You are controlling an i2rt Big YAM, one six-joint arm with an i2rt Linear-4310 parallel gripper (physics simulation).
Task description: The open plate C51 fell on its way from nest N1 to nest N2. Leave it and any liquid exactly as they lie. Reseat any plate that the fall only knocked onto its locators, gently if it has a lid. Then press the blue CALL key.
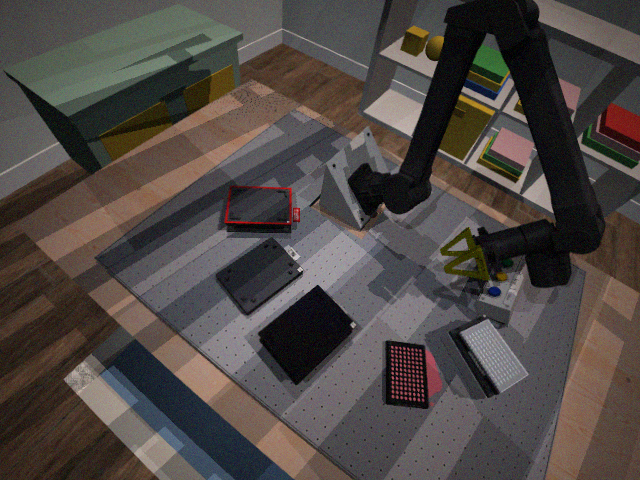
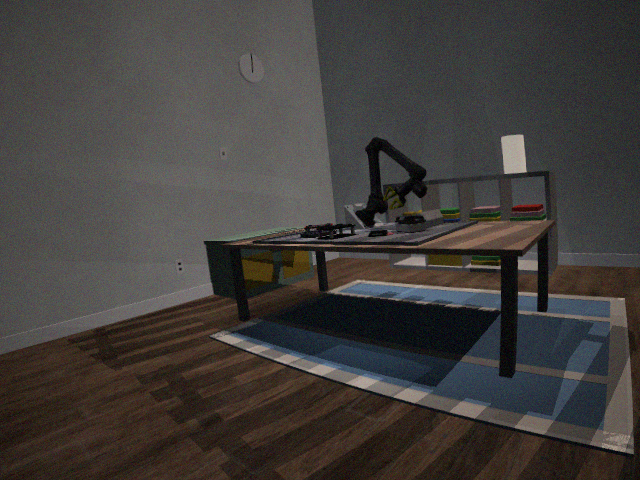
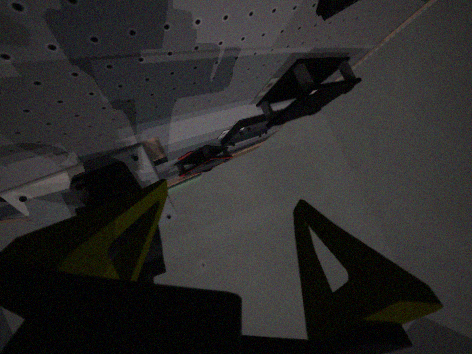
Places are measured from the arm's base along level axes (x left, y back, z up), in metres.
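Pixels of known places: gripper, between the fingertips: [image 1: 442,260] [image 2: 386,204] [image 3: 233,196]; arm's base, origin of its link: [image 1: 364,189] [image 2: 364,218] [image 3: 116,194].
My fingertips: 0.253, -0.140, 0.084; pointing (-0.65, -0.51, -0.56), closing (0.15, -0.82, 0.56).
Ahead of a thing's pixels: the offset from my fingertips to its top centre, as dx, dy, dz. "pt": to the spot under its first point. Level surfaces: height alone.
My gripper [image 1: 444,261] [image 3: 233,196] is open and empty, its yellow-green fingers above the key panel {+0.174, +0.134, -0.052} [image 1: 497,311]. The blue key {+0.148, +0.060, -0.061} [image 1: 494,291] shows below the fingers, with the yellow key {+0.150, +0.110, -0.061} [image 1: 501,277] and green key {+0.153, +0.160, -0.061} [image 1: 507,263] behind it; the arm hides the panel's far end. The open plate with pink wells {+0.065, -0.203, -0.121} [image 1: 406,374] lies on the mat, a pink spill {pt +0.121, -0.171, -0.135} [image 1: 434,376] at its right side. A white plate {+0.185, -0.088, -0.048} [image 1: 493,355] sits on a dark nest {pt +0.191, -0.144, -0.081} [image 1: 481,381], whose left edge shows beside it. I cannot tell whether this plate is level. Nest labels are too small to read.
A large black stand [image 1: 308,333], a dark grey stand [image 1: 259,275] and a red-framed stand [image 1: 259,205] are on the left of the perforated mat {dz -0.135} [image 1: 356,439]. A slanted grey panel [image 1: 343,180] stands beside the arm's base. A shelf unit and a green cabinet [image 1: 129,56] stand beyond the table.
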